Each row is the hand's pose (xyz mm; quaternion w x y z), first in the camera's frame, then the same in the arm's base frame.
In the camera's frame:
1: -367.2 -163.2 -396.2 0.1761 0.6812 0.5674 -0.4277
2: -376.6 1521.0 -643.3 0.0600 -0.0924 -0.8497 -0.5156
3: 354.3 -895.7 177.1 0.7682 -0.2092 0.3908 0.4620
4: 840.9 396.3 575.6 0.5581 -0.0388 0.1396 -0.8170
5: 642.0 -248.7 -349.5 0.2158 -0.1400 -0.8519 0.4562
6: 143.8 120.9 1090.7 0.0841 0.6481 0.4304 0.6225
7: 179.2 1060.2 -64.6 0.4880 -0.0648 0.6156 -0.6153
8: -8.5 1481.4 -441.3 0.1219 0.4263 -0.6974 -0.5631
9: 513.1 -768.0 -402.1 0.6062 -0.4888 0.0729 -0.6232
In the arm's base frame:
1: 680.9 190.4 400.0 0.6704 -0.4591 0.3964 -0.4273
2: -8.4 -1365.7 365.9 0.4893 0.4830 -0.5537 0.4698
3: 476.2 1182.4 -199.8 0.3760 0.7218 -0.3459 -0.4669
4: -622.0 345.5 -597.6 0.6768 -0.5971 -0.3991 0.1618
5: 522.2 388.2 -581.7 0.2273 -0.5513 -0.0313 -0.8021
6: -789.1 778.0 184.8 0.1245 0.1226 -0.9676 0.1824
7: -335.0 -617.5 -69.5 0.4121 -0.8774 -0.2063 -0.1333
8: -215.5 -1189.8 43.4 0.8274 0.4343 -0.1544 0.3209
9: 863.4 787.5 -466.6 0.2803 -0.6385 -0.6204 0.3591

